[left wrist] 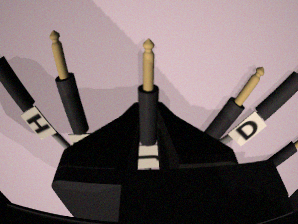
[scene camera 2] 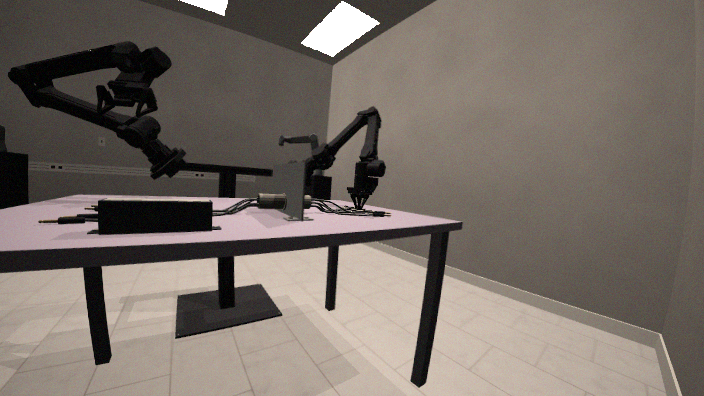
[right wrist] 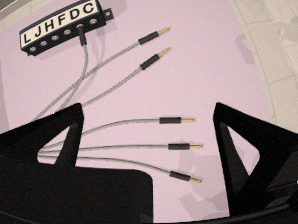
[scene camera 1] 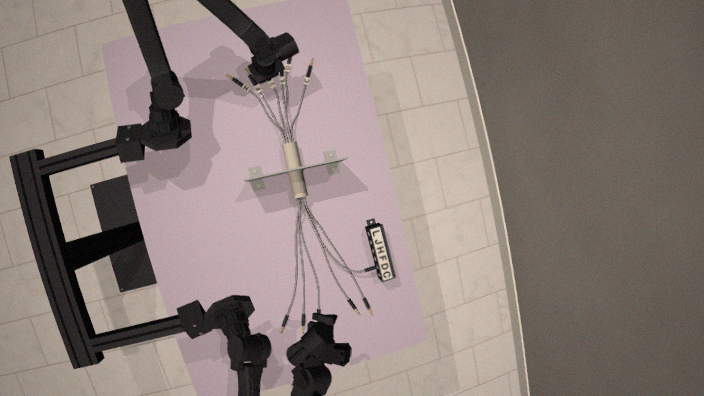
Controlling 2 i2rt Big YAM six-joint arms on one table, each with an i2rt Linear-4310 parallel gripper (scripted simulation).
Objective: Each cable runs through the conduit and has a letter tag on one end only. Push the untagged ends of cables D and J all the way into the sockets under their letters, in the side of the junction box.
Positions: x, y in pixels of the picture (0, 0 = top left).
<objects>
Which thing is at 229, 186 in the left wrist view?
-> My left gripper.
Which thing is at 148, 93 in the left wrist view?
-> A tagged plug.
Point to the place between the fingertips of my right gripper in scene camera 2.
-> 117, 114
</objects>
